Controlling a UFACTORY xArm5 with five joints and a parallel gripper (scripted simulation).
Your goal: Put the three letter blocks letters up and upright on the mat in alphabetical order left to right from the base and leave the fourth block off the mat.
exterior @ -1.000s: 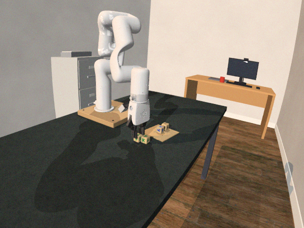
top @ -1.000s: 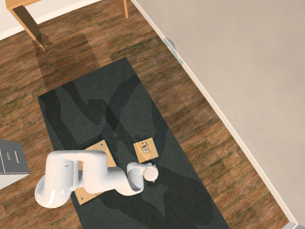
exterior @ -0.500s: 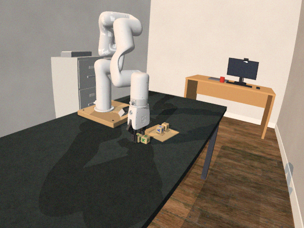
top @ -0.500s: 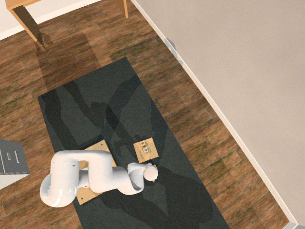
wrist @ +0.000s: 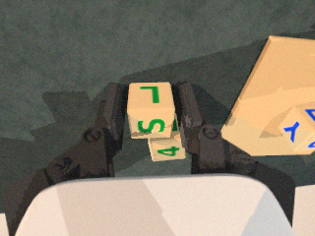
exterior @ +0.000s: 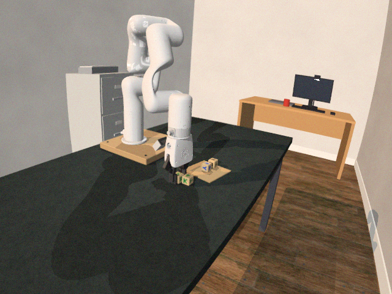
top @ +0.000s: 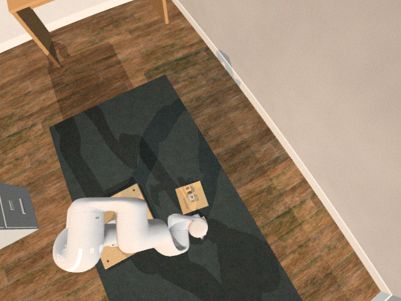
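Now: hand 10 mm above the green-lettered block. Also, from my hand: tan mat: 140 mm to the left, 40 mm ahead, 20 mm below.
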